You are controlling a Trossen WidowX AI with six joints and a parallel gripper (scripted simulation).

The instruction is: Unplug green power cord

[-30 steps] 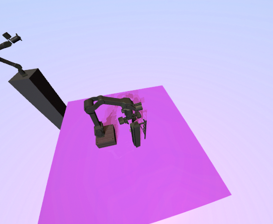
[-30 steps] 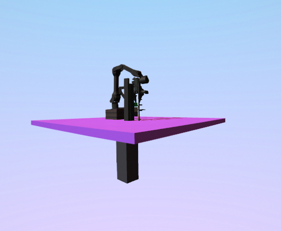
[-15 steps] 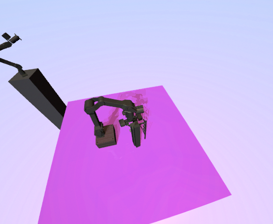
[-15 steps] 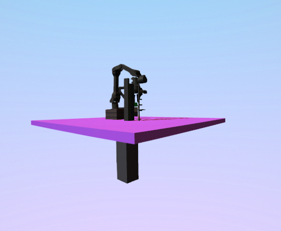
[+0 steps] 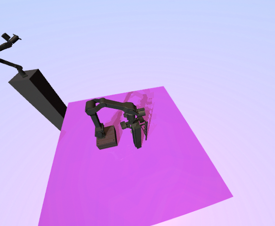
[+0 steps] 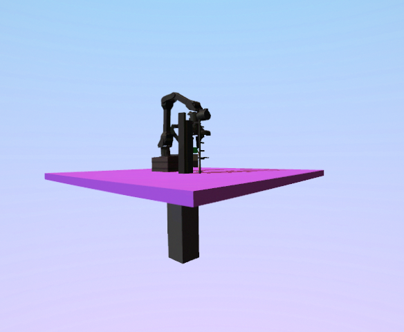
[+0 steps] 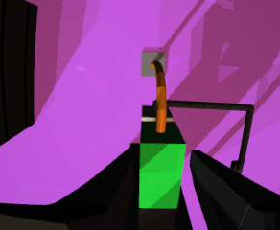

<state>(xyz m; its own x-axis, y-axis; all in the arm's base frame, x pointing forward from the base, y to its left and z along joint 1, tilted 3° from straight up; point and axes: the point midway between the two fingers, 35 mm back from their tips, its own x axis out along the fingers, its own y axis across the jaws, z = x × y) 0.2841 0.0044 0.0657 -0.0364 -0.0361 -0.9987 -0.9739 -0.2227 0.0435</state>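
Right now my gripper tip is 1 cm short of the green plug and 3 cm to the left of it.
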